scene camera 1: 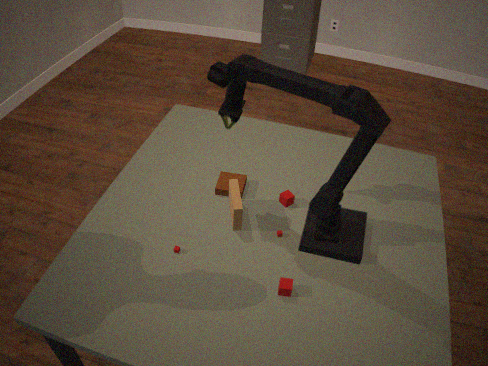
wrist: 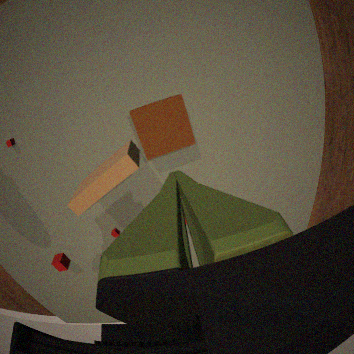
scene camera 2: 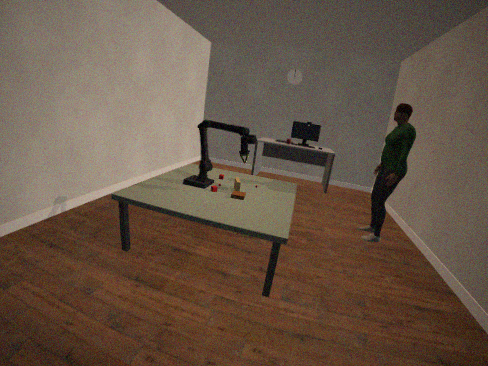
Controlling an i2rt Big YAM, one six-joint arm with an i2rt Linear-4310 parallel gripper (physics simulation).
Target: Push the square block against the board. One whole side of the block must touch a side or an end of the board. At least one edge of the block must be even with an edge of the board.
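Places are measured from the arm's base along level axes (x ahead, y left, z up), in centimetres.
Where they show: gripper, fingertip midpoint: (scene camera 1: pixel 227 128) (wrist: pixel 176 179) (scene camera 2: pixel 244 163); arm's base, origin of the base link: (scene camera 1: pixel 327 228) (scene camera 2: pixel 202 179).
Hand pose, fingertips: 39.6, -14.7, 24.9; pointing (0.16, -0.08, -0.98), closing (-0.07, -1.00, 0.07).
Observation:
Things, the pixels of their top centre, and the offset from my fingertips, as dx, dy, dz. Level surfaces: height alone.
- square block, middle of its top: (wrist: pixel 163 127) (scene camera 1: pixel 231 181) (scene camera 2: pixel 238 193) -1.4, -1.7, -25.4
- board, middle of its top: (wrist: pixel 98 187) (scene camera 1: pixel 235 193) (scene camera 2: pixel 237 179) -6.1, +12.2, -18.1
- table, its level: dz -28.5
The square block (scene camera 1: pixel 231 176) (scene camera 2: pixel 238 196) (wrist: pixel 162 127) is flat, orange-brown and lies on the table. The board (scene camera 1: pixel 235 203) (scene camera 2: pixel 237 183) (wrist: pixel 107 178) is light tan and stands on its narrow side. In the wrist view, one end of the board faces a side of the block near the block's lower left corner, with a thin gap showing between them. Whether their edges are exactly even is too small to tell. My gripper (scene camera 1: pixel 228 125) (scene camera 2: pixel 245 160) (wrist: pixel 176 179) is shut and empty, high above the table, beyond the block from the board in scene camera 1.
A larger red cube (scene camera 1: pixel 286 198) and a tiny one (scene camera 1: pixel 279 233) sit between the board and the arm's base. Another larger red cube (scene camera 1: pixel 285 287) and another tiny one (scene camera 1: pixel 177 249) lie nearer the front of the table (scene camera 1: pixel 350 320).

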